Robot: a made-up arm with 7 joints. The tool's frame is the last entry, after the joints. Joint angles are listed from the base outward.
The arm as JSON. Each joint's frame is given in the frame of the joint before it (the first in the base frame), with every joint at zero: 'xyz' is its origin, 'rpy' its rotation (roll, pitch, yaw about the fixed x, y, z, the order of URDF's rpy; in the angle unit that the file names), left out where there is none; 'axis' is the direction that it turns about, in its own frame. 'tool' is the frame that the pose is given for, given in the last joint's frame.
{
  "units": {
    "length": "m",
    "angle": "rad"
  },
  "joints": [
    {
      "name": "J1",
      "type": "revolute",
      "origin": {
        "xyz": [
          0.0,
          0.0,
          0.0
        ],
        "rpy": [
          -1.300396,
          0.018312,
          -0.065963
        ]
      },
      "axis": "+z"
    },
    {
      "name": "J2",
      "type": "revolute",
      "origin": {
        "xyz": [
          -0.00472,
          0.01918,
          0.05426
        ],
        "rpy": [
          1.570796,
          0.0,
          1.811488
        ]
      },
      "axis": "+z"
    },
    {
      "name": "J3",
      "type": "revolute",
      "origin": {
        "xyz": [
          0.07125,
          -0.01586,
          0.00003
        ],
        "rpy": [
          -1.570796,
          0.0,
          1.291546
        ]
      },
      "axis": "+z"
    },
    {
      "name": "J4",
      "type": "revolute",
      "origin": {
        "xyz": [
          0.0,
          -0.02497,
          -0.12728
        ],
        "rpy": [
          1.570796,
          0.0,
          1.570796
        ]
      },
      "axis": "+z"
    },
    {
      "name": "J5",
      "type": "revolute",
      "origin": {
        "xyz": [
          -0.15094,
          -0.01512,
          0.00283
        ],
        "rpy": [
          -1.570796,
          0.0,
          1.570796
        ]
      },
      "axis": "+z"
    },
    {
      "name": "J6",
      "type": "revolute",
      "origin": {
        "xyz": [
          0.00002,
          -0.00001,
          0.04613
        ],
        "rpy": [
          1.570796,
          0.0,
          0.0
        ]
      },
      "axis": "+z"
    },
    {
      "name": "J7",
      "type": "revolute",
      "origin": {
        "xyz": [
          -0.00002,
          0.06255,
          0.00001
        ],
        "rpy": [
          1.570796,
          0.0,
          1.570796
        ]
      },
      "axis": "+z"
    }
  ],
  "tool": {
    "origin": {
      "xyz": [
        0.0,
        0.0,
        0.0
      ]
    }
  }
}
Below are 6 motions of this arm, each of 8 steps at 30 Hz.
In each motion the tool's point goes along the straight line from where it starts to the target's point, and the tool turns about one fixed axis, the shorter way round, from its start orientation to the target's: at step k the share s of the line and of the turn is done. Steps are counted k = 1, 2, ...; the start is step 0. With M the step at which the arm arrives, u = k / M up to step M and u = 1 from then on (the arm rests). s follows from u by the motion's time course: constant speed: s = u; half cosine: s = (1 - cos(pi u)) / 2; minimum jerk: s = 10 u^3 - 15 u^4 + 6 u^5.
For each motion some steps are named. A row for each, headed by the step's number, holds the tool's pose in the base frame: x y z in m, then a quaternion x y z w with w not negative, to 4 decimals.
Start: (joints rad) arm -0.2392 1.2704 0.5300 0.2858 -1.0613 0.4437 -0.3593
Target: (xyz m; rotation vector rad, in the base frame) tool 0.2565 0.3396 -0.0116 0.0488 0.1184 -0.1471
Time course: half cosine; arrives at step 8
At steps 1, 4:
1: 0.2594 0.3610 0.0116 0.0036 0.0424 0.0226 0.9988
4: 0.2580 0.3507 0.0005 0.0136 0.0505 -0.0235 0.9984

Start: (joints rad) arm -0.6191 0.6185 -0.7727 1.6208 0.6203 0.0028 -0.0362
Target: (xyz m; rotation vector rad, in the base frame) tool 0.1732 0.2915 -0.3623 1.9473 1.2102 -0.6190
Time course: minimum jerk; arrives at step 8
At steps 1, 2, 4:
1: 0.1800 0.3074 -0.3482 0.6708 0.5559 -0.1988 0.4490
2: 0.1794 0.3060 -0.3495 0.6794 0.5489 -0.2028 0.4427
4: 0.1767 0.2996 -0.3551 0.7169 0.5164 -0.2205 0.4133

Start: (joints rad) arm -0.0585 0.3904 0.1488 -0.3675 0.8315 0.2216 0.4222
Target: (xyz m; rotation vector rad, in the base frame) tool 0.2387 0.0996 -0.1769 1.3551 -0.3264 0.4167
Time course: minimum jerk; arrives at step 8
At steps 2, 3, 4, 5, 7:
2: 0.2465 0.1504 -0.1554 0.5649 -0.1215 0.2714 0.7697
3: 0.2450 0.1407 -0.1595 0.5758 -0.1269 0.2561 0.7660
4: 0.2430 0.1279 -0.1649 0.5898 -0.1339 0.2359 0.7607
5: 0.2411 0.1152 -0.1703 0.6033 -0.1409 0.2156 0.7548
7: 0.2388 0.1005 -0.1765 0.6184 -0.1487 0.1919 0.7474

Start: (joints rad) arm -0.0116 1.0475 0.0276 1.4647 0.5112 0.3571 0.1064
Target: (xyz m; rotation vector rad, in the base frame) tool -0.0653 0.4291 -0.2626 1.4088 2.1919 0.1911
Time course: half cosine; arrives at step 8
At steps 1, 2, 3, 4, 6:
1: -0.0339 0.4622 -0.2171 0.5448 0.7452 0.2272 0.3102
2: -0.0374 0.4584 -0.2222 0.5429 0.7537 0.2098 0.3052
3: -0.0427 0.4529 -0.2299 0.5397 0.7659 0.1837 0.2974
4: -0.0490 0.4463 -0.2390 0.5353 0.7793 0.1526 0.2879
6: -0.0605 0.4341 -0.2557 0.5253 0.8016 0.0947 0.2694

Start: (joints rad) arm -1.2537 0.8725 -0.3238 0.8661 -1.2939 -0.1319 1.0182
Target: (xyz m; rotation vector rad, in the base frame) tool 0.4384 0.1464 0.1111 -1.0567 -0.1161 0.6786
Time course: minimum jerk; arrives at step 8
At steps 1, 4, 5, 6, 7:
1: 0.4325 0.2206 0.0099 -0.2623 -0.0438 0.5259 0.8079
4: 0.4354 0.1841 0.0597 -0.3810 -0.0496 0.4285 0.8178
5: 0.4367 0.1671 0.0828 -0.4332 -0.0518 0.3797 0.8158
6: 0.4378 0.1542 0.1005 -0.4716 -0.0534 0.3410 0.8115
7: 0.4383 0.1476 0.1094 -0.4906 -0.0541 0.3210 0.8083

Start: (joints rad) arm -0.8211 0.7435 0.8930 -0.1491 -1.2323 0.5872 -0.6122
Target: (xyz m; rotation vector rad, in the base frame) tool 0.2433 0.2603 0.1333 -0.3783 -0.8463 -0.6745
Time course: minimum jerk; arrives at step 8
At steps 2, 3, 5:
2: 0.2400 0.2823 0.1072 -0.1636 -0.4141 -0.3173 0.8373
3: 0.2407 0.2781 0.1122 -0.1666 -0.4115 -0.3177 0.8379
5: 0.2423 0.2671 0.1253 -0.1743 -0.4046 -0.3186 0.8393

